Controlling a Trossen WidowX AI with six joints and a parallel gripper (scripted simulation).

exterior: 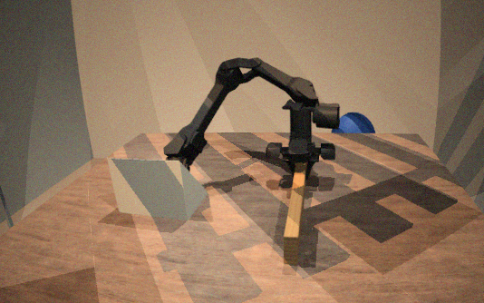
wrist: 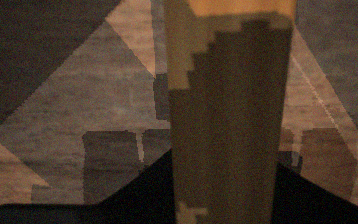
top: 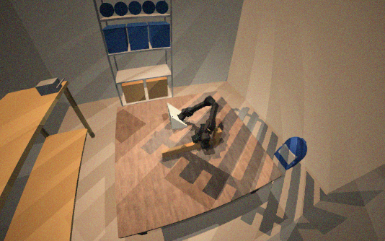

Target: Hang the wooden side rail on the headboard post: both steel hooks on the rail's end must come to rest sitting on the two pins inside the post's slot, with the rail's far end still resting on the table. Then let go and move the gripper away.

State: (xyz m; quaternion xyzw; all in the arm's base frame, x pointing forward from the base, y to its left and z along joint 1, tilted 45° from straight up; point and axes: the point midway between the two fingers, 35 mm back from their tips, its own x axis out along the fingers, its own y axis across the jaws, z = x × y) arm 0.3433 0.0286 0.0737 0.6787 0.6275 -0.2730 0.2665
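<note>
Right now my gripper tip is 130 mm to the right of the headboard post and 40 mm below it.
</note>
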